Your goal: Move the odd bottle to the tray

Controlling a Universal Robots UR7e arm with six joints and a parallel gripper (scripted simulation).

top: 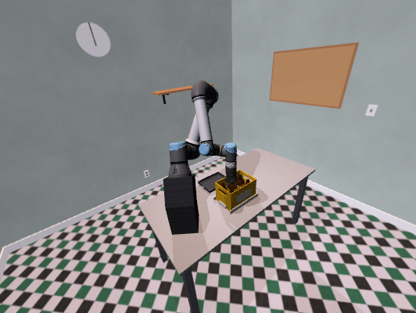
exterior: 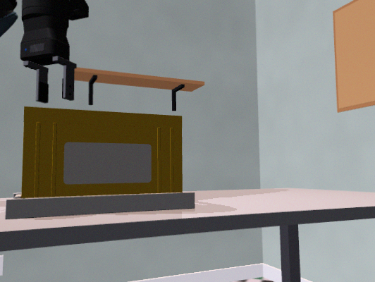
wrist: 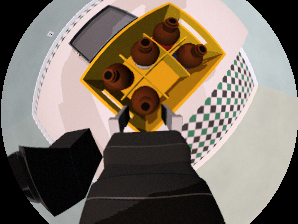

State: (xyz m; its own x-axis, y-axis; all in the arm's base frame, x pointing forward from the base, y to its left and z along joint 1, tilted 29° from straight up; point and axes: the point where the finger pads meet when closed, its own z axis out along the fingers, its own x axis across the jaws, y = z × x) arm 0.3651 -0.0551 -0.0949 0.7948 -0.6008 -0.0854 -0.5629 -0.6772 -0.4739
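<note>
My hand is 130 mm above the crate, 80 mm short of it and 60 mm to the right of it. The rest, counted from my hand: dark tray: 340 mm to the left, 200 mm below, 30 mm ahead; then brown bottle: 160 mm ahead, 130 mm below, 120 mm to the left.
</note>
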